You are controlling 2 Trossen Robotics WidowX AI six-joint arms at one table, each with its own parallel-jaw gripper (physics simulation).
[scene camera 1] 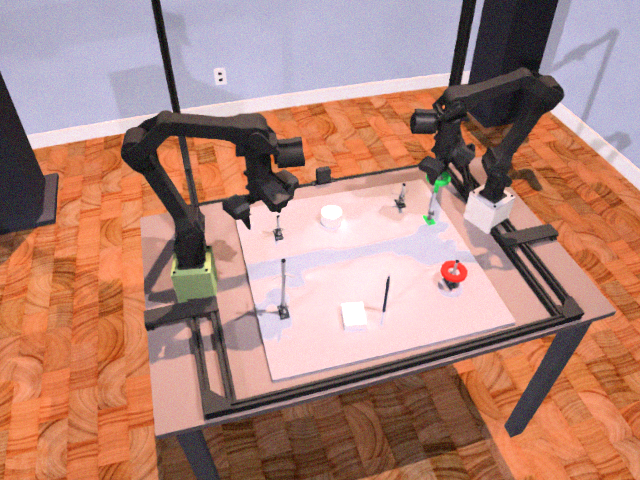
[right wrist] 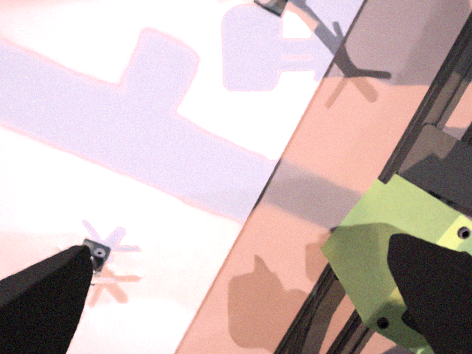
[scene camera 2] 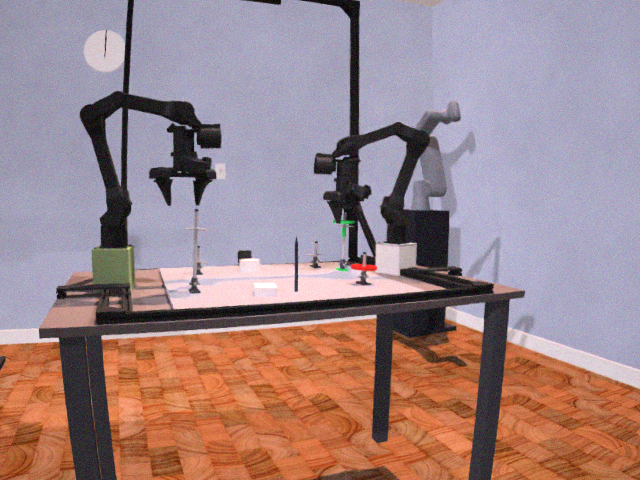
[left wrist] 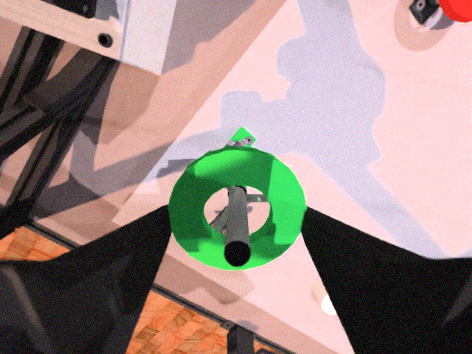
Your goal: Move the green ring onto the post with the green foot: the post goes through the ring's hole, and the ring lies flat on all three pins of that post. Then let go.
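Pixels of known places: left gripper, fingertip midpoint: (scene camera 1: pixel 437 178) (scene camera 2: pixel 343 223) (left wrist: pixel 237 212); right gripper, fingertip midpoint: (scene camera 1: pixel 264 220) (right wrist: pixel 242 254) (scene camera 2: pixel 183 205); left arm's base at its link origin: (scene camera 1: pixel 492 194) (scene camera 2: pixel 396 242); right arm's base at its link origin: (scene camera 1: pixel 191 259) (scene camera 2: pixel 113 247).
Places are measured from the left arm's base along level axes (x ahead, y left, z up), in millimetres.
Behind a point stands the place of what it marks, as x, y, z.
The green ring (scene camera 1: pixel 443 180) {156, -77, 76} (scene camera 2: pixel 337 222) (left wrist: pixel 287 200) {172, -83, 74} is held edge to edge by my left gripper (scene camera 1: pixel 440 174) {152, -102, 65} (scene camera 2: pixel 344 219) {152, -102, 65} (left wrist: pixel 237 212) {152, -102, 65}, which is shut on it. The post (scene camera 1: pixel 431 206) {162, -96, -32} (scene camera 2: pixel 344 250) {156, -91, -23} (left wrist: pixel 238 215) {149, -93, 84} with the green foot (scene camera 1: pixel 429 220) {167, -90, -81} (scene camera 2: pixel 342 269) {174, -82, -83} (left wrist: pixel 242 134) {161, -80, -83} goes through the ring's hole. Its black tip stands above the ring and overlaps the near rim in the left wrist view. The ring is near pin height. I cannot tell whether it touches all three pins. My right gripper (scene camera 1: pixel 264 217) {686, -187, 126} (scene camera 2: pixel 183 204) {686, -187, 126} (right wrist: pixel 242 254) {686, -187, 126} is open and empty, above the table.
A red ring (scene camera 1: pixel 453 279) {324, 143, -37} (scene camera 2: pixel 356 267) {334, 127, -38} (left wrist: pixel 457 7) {292, 91, -37} sits on a short post. A tall grey post (scene camera 1: pixel 283 284) {722, -57, 34} (scene camera 2: pixel 195 248) {721, -57, 23}, a short post (scene camera 1: pixel 402 196) {186, -196, -47} (scene camera 2: pixel 315 254) {185, -199, -44}, a white cylinder (scene camera 1: pixel 331 215) {414, -263, -53} (scene camera 2: pixel 249 265) {423, -248, -66}, a white block (scene camera 1: pixel 354 315) {591, 60, -68} (scene camera 2: pixel 265 289) {608, 83, -72} and a dark stick (scene camera 1: pixel 386 294) {513, 86, -17} (scene camera 2: pixel 296 263) {512, 86, -16} also stand there.
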